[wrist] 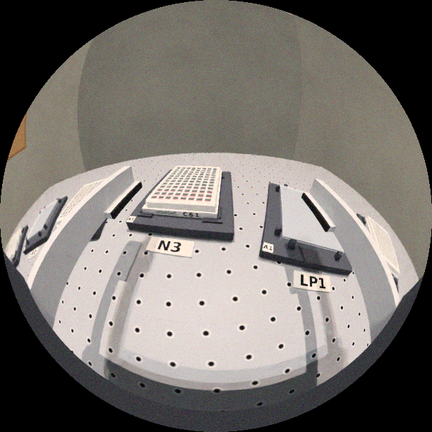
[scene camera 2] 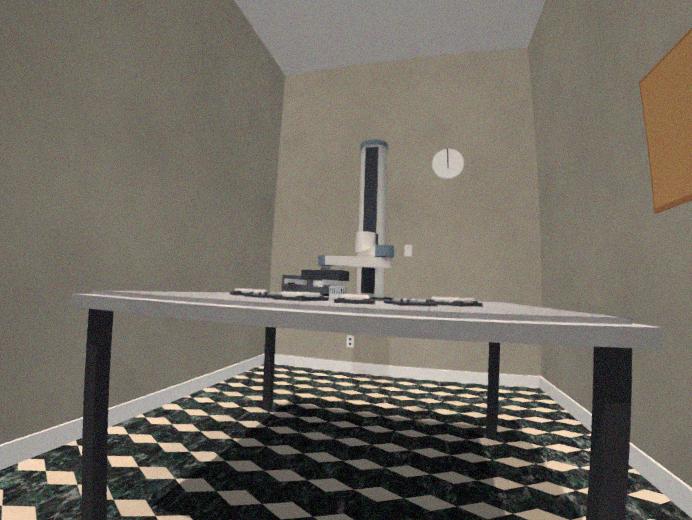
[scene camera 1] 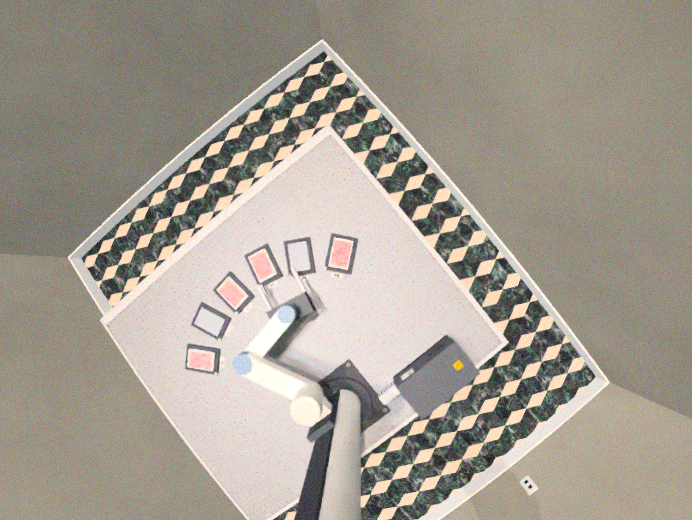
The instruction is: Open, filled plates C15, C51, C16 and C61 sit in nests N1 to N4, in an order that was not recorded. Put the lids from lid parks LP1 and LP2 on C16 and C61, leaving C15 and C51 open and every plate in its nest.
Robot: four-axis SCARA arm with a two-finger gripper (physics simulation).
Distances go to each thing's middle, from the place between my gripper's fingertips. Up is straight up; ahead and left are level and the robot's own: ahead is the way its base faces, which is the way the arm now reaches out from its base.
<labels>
Now: hand 1 cm short of the lid park LP1 (wrist: 313, 259), 12 cm to the left of it and 6 cm above it. Round my hand: dark grey controller box (scene camera 1: 435, 380): 75 cm behind, 26 cm to the right, 1 cm below.
</labels>
